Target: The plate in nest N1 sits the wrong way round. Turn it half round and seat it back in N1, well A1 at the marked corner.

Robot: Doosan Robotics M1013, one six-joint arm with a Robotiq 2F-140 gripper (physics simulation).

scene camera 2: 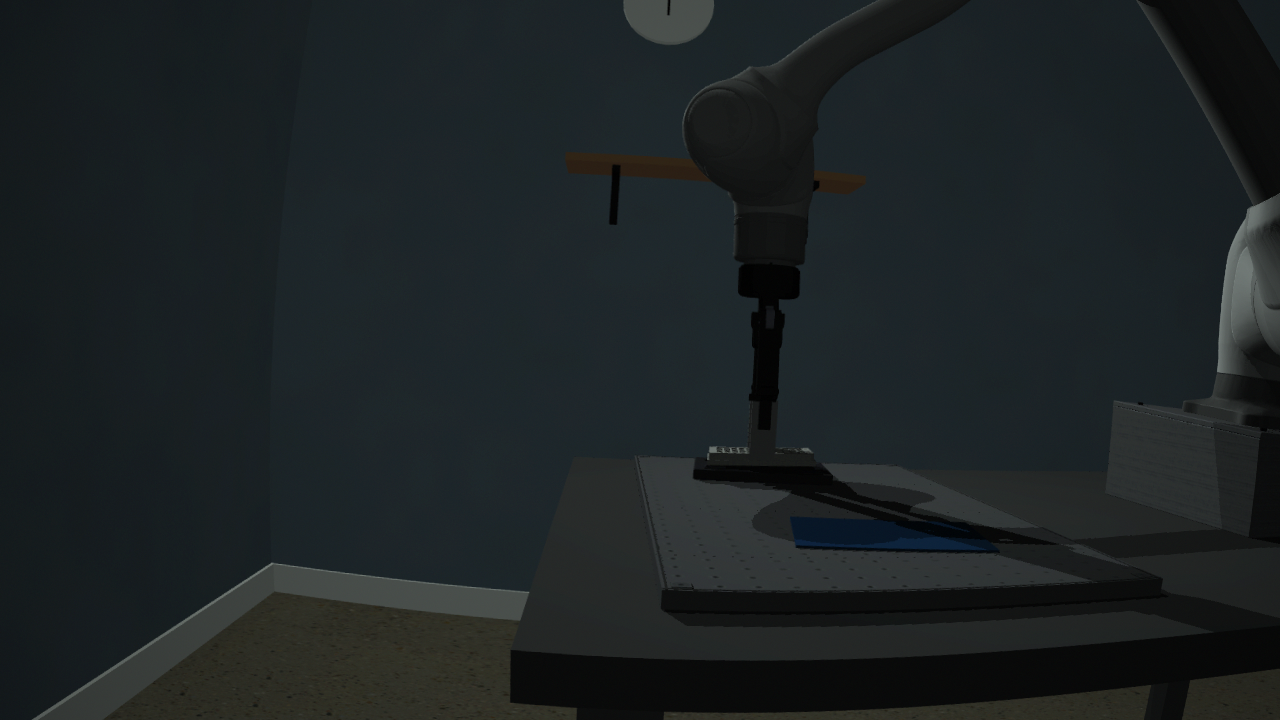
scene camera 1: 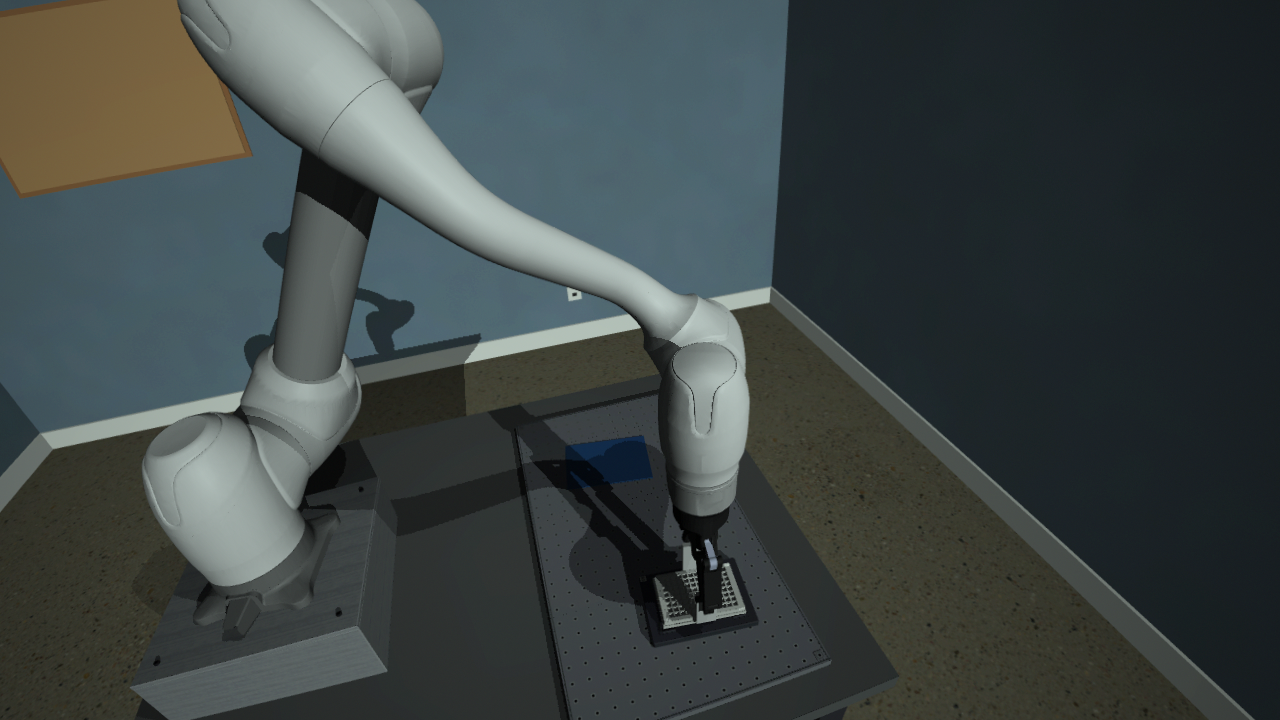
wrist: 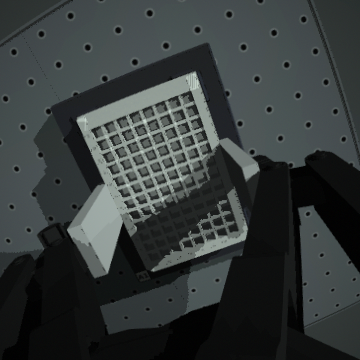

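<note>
The white well plate [scene camera 1: 729, 586] [scene camera 2: 792, 454] [wrist: 150, 150] is level, its grid of wells facing up. It lies over the dark nest N1 [scene camera 1: 657, 634] [scene camera 2: 716, 472] [wrist: 135, 82], its edges running parallel to the nest's. My gripper [scene camera 1: 698, 586] [scene camera 2: 762, 438] [wrist: 168, 179] points straight down and is shut on the plate, one pale pad on each long side. The nest's A1 mark [wrist: 143, 276] shows beside the plate's lower left corner in the wrist view. The plate looks very low over the nest; whether it rests fully in it, I cannot tell. The plate's own A1 mark cannot be made out.
The nest stands on a perforated board [scene camera 1: 608, 662] [scene camera 2: 716, 573] [wrist: 275, 87] on the dark table [scene camera 1: 456, 582] [scene camera 2: 581, 573]. A flat blue rectangle [scene camera 1: 617, 461] [scene camera 2: 886, 535] lies on the board, away from the nest. The arm's base block [scene camera 1: 268, 680] [scene camera 2: 1163, 465] stands on the table.
</note>
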